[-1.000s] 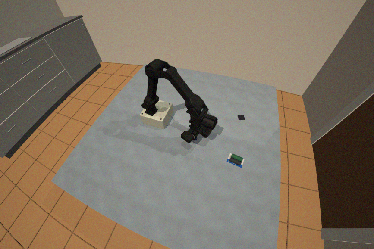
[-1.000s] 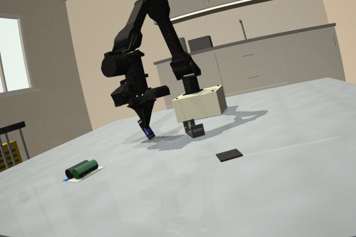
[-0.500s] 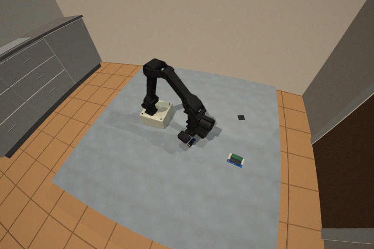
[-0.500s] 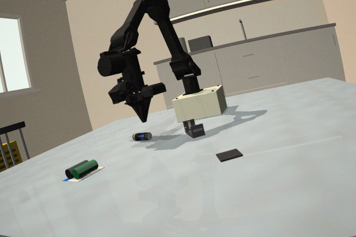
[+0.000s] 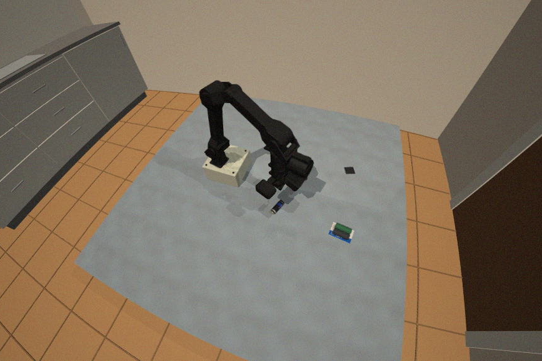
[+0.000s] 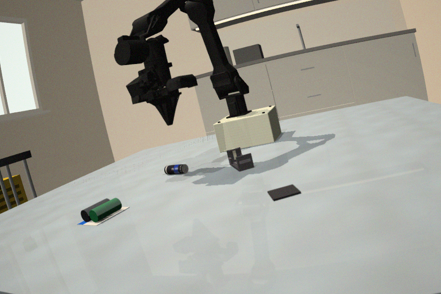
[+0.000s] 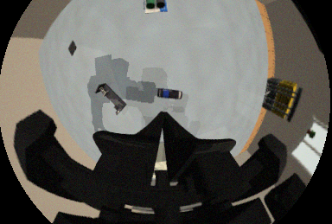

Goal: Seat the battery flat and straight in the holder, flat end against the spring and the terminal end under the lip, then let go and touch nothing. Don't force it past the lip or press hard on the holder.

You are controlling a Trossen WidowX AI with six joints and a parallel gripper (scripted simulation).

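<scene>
The battery lies 11 cm below my gripper tip and 2 cm to the right of it. From my gripper tip the other things lie so: blister card: 27 cm ahead, 11 cm below.
</scene>
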